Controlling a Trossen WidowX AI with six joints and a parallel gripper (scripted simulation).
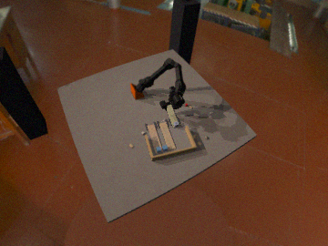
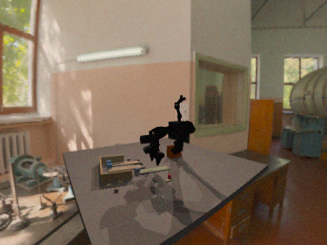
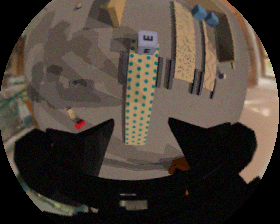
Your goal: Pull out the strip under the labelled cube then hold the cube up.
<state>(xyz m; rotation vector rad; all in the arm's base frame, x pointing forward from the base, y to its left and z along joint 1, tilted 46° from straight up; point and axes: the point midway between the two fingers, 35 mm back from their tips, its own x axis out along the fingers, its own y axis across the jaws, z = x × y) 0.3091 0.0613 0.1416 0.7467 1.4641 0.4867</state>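
The speckled tan strip is 170 mm ahead of my gripper tip, 130 mm to the right of it and 50 mm below it. Also, from my gripper tip: red piece (160 mm to the left, 40 mm below, 10 mm behind).
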